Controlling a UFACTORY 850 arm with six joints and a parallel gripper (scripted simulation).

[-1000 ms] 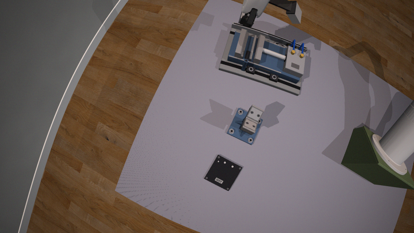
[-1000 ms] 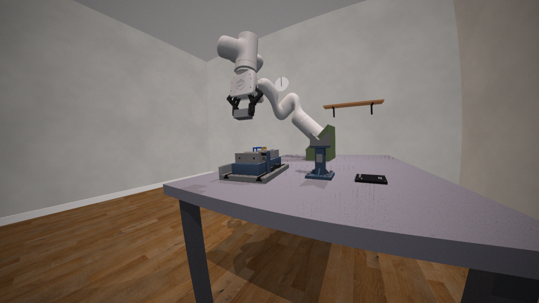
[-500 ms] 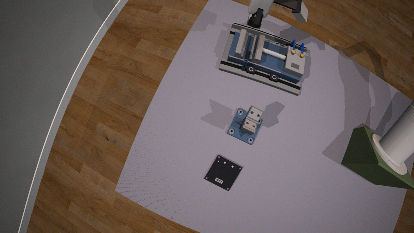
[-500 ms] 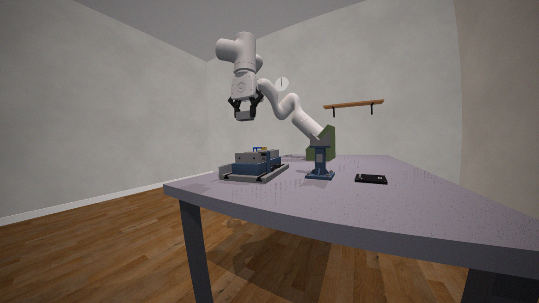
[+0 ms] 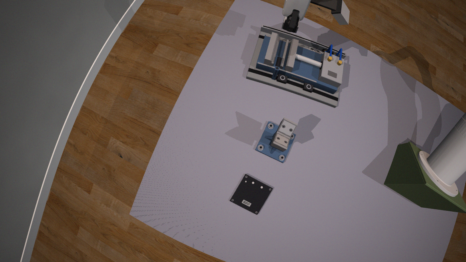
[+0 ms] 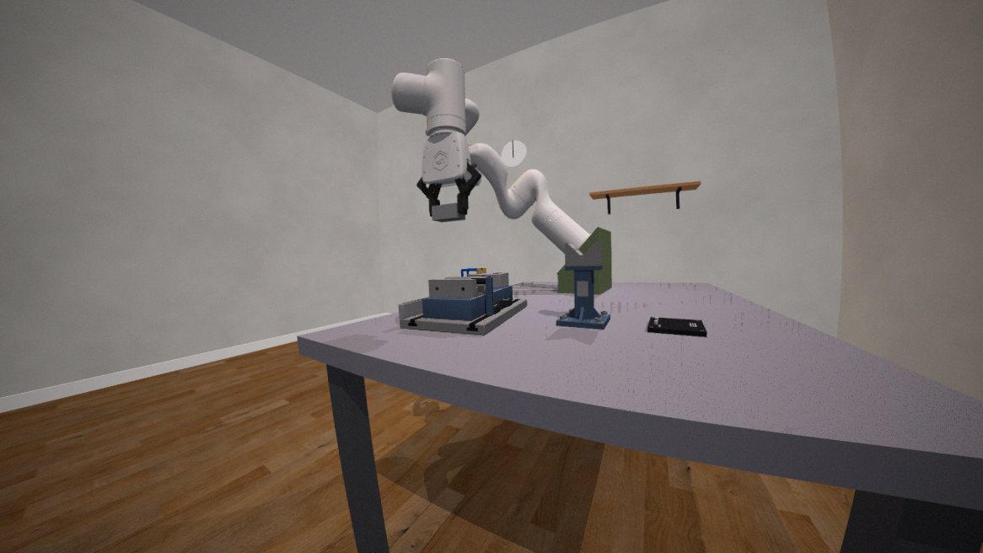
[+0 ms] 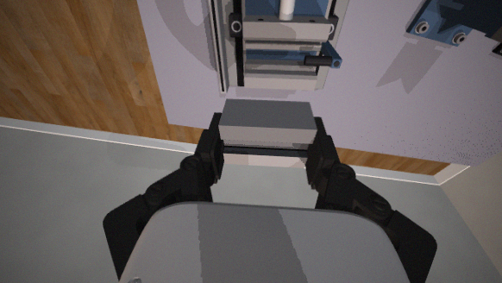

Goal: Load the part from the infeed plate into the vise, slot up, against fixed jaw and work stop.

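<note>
The part is right at my hand. From my hand the other things lie so: moving jaw 30 mm behind, 20 mm to the left, 170 mm below; work stop 70 mm to the left, 160 mm below; fixed jaw 30 mm ahead, 20 mm to the left, 170 mm below.
</note>
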